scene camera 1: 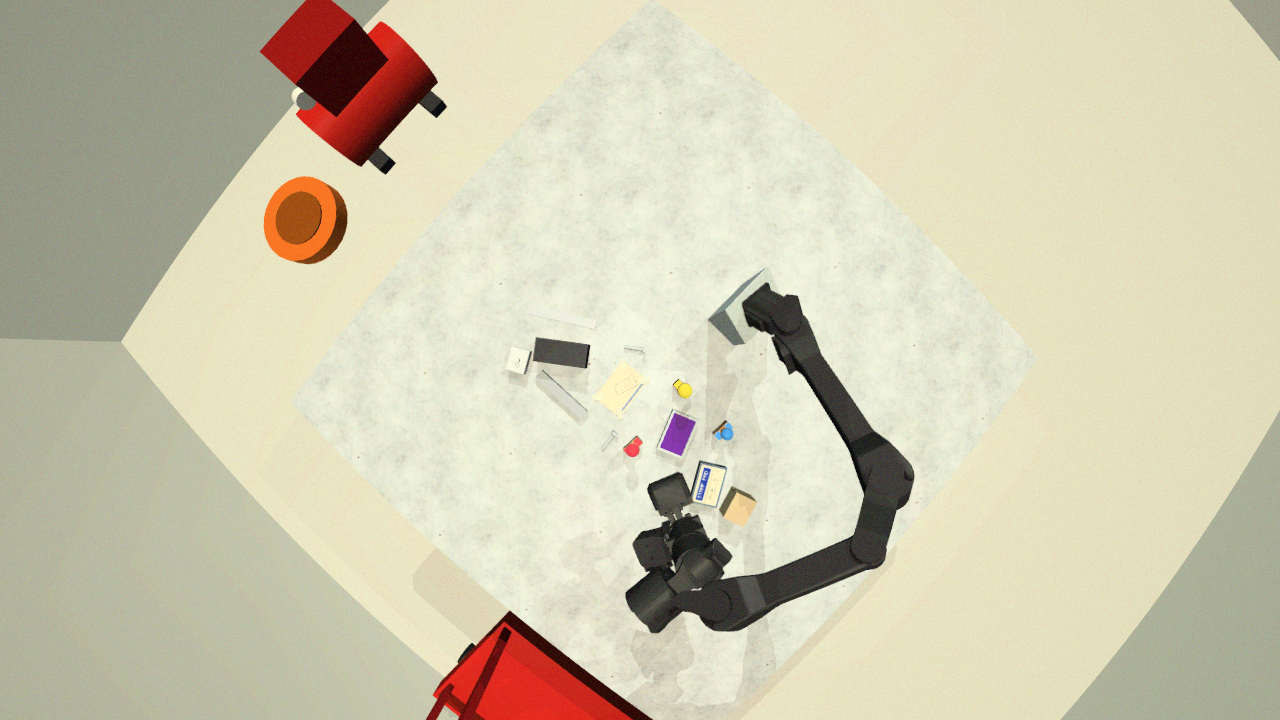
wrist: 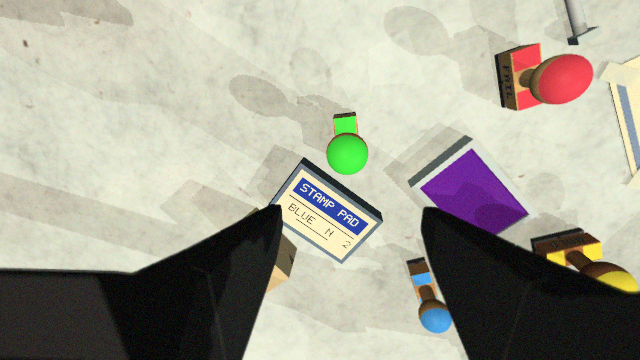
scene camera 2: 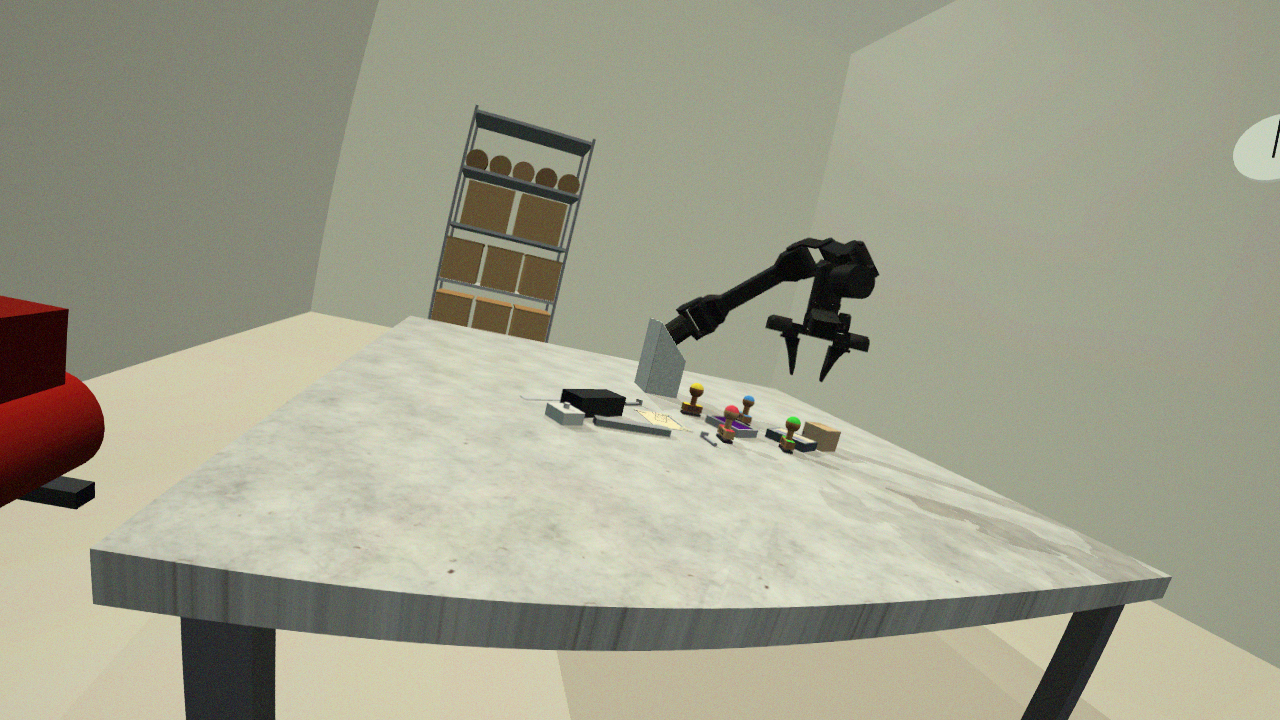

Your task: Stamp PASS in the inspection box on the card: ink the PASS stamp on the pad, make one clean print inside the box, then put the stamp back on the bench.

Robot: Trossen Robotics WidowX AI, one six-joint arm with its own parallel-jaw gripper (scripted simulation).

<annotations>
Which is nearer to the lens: the green-knobbed stamp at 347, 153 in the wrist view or the red-knobbed stamp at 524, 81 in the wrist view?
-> The green-knobbed stamp.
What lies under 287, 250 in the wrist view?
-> A cardboard box.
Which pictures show the black box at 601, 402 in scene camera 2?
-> Scene camera 1 and scene camera 2 only.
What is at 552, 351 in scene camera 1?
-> A black box.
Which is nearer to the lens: the green-knobbed stamp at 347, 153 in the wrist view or the yellow-knobbed stamp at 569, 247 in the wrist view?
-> The green-knobbed stamp.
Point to a cardboard box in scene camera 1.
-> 738, 505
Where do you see a blue-knobbed stamp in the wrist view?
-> At 434, 315
</annotations>
